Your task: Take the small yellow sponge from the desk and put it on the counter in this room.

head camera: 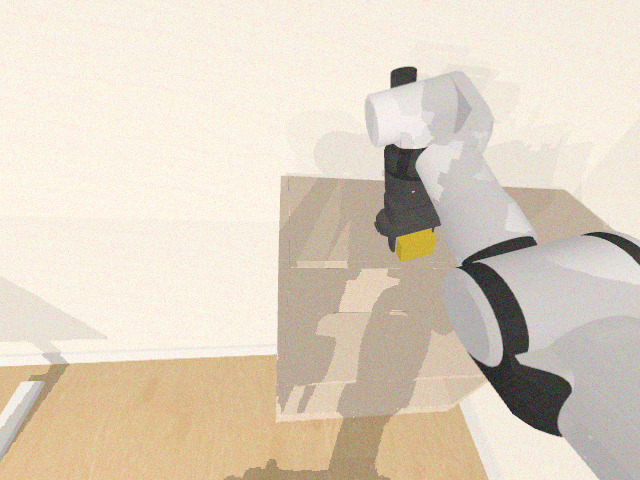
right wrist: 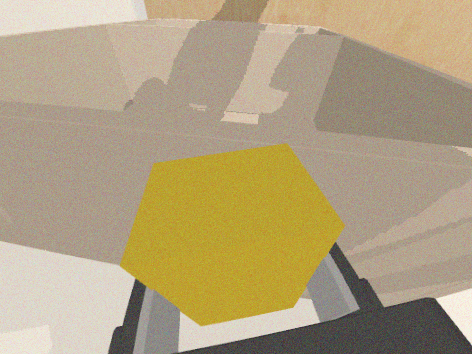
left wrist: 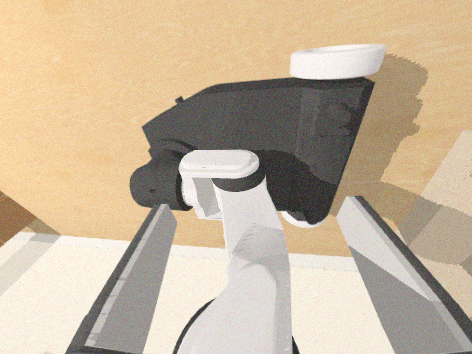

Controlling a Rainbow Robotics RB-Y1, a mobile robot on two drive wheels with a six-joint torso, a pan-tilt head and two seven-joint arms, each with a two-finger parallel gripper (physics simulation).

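Frame: origin at the robot's base, x down, y right, z back, level; metres.
Where they show: left gripper, fingertip midpoint: [left wrist: 254,210]; right gripper, fingertip midpoint: [head camera: 409,244] [right wrist: 229,201].
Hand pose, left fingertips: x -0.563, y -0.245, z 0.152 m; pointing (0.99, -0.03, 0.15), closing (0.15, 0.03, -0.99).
After its pixels a point has its place.
The small yellow sponge [head camera: 416,245] @(x -1.110, y 0.210, z -0.485 m) [right wrist: 232,235] @(x -1.115, y 0.213, z -0.485 m) is held in my right gripper [head camera: 413,240] @(x -1.076, y 0.218, z -0.522 m) [right wrist: 239,260], which is shut on it. In the head view they appear over the beige, box-like counter [head camera: 312,222] @(x -1.061, y 0.030, z -0.582 m) [right wrist: 75,175] @(x -1.061, y 0.340, z -0.545 m), near the line between its top and front; the height of any gap cannot be told. The sponge hides much of the right fingertips in the right wrist view. My left gripper [left wrist: 254,210] @(x -0.563, y -0.245, z 0.152 m) is open and empty, its two fingers wide apart. The desk cannot be made out in these views.
A cream wall [head camera: 155,129] @(x -1.142, y -0.326, z -0.761 m) stands behind the counter. Wood floor [head camera: 170,413] @(x -0.001, y -0.479, z -0.499 m) lies in front and to the left, with a pale bar [head camera: 20,408] at the lower left. In the left wrist view, my dark base [left wrist: 250,115] @(x -0.170, y -0.164, z 0.200 m) shows below the arm, and a brown surface [left wrist: 10,217] @(x -0.111, y 0.618, z 2.333 m) shows at the left edge.
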